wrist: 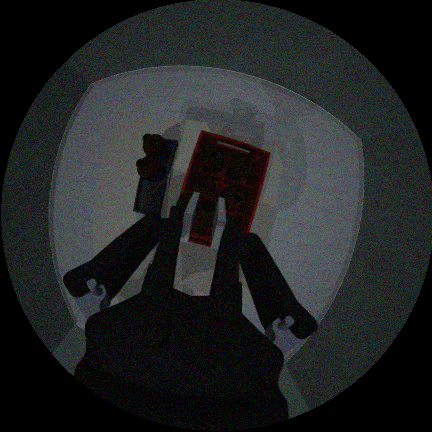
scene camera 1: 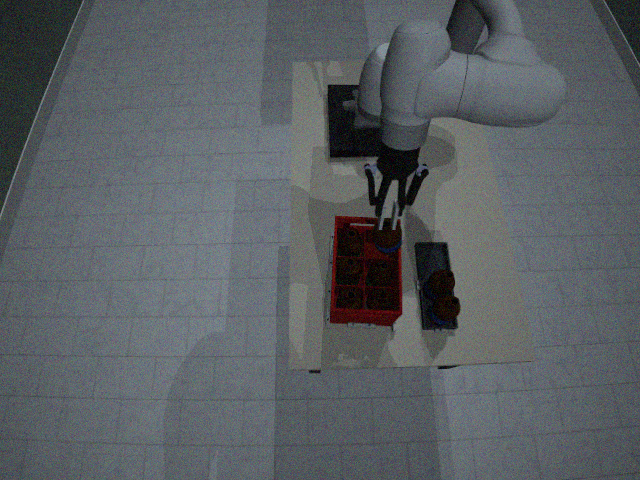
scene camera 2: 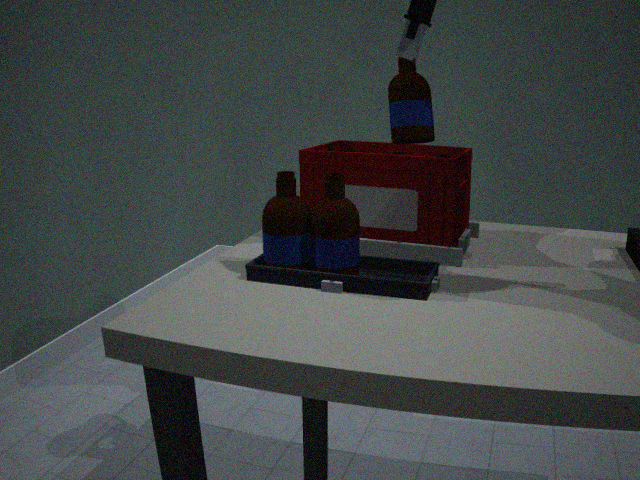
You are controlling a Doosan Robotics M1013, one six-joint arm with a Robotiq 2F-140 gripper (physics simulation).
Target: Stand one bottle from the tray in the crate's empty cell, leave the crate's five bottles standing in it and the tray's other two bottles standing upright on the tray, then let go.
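Places are measured from the arm's base along level axes (x ahead, y left, z up), in centimetres.
Pixels of known places: gripper, fingertip midpoint: (wrist: 206, 205) (scene camera 1: 386, 225) (scene camera 2: 405, 58); arm's base at its link origin: (scene camera 1: 376, 110).
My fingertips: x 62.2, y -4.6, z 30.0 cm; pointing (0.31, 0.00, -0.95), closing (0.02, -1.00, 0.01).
Observation:
Ahead of a thing's pixels: the offset from my fingertips to its top centre. "*": to the spot under its first point. Level surfaces: height alone.
My gripper (scene camera 1: 388, 223) (scene camera 2: 407, 55) (wrist: 206, 205) is shut on the neck of a brown bottle {dx -0.9, dy +1.3, dz +1.1 cm} (scene camera 1: 387, 238) (scene camera 2: 410, 113) with a blue label. The bottle hangs slightly tilted, its base a little above the rim of the red crate {dx +3.5, dy -2.9, dz -16.3 cm} (scene camera 1: 364, 316) (scene camera 2: 382, 167) (wrist: 260, 192), over the back right cell in the scene camera 1 view. The crate's five bottles stand in the other cells; they are dark from above. Two brown bottles, one {dx +6.4, dy +19.8, dz -17.8 cm} (scene camera 1: 442, 282) {dx +13.9, dy +20.4, dz -17.8 cm} (scene camera 2: 285, 222) and another (scene camera 1: 446, 308) (scene camera 2: 334, 222), stand upright on the dark tray {dx +4.9, dy +20.0, dz -31.3 cm} (scene camera 1: 433, 253) (scene camera 2: 392, 285) (wrist: 150, 196).
Grey guide strips {* dx -2.5, dy +7.8, dz -32.2 cm} (scene camera 2: 408, 252) edge the crate's base. A black, flat box (scene camera 1: 348, 136) lies at the back of the pale table {dz -33.8 cm} (scene camera 1: 480, 310) (scene camera 2: 361, 330). The tray lies beside the crate, with a narrow gap between them.

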